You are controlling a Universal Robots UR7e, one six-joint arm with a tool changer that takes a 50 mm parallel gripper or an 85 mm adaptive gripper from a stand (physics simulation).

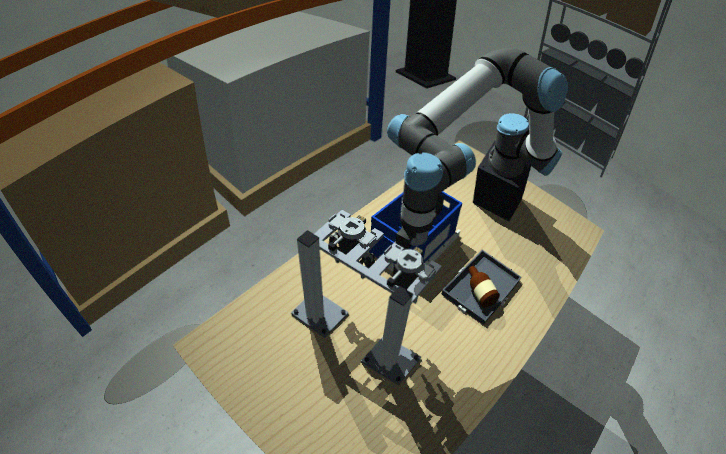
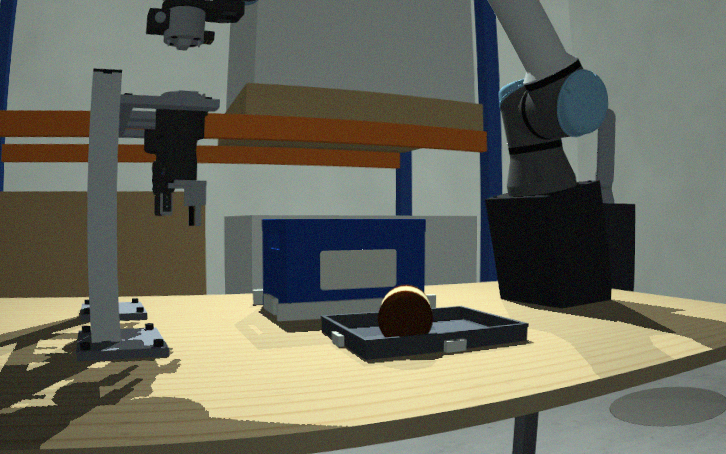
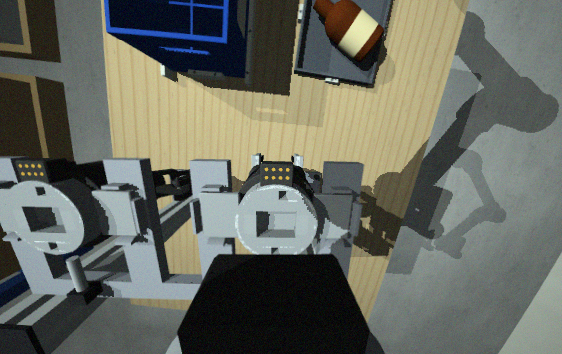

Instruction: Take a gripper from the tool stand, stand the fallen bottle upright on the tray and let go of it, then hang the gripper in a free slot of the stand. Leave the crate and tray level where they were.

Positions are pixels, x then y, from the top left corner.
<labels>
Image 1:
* blue crate: 444, 225
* brown bottle: 482, 286
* dark tray: 458, 290
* parallel gripper: 410, 262
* adaptive gripper: 352, 229
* tool stand: 388, 357
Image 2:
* blue crate: 304, 260
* brown bottle: 405, 310
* dark tray: 362, 335
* parallel gripper: 179, 130
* adaptive gripper: 163, 201
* tool stand: 111, 112
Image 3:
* parallel gripper: 276, 211
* tool stand: 130, 266
</labels>
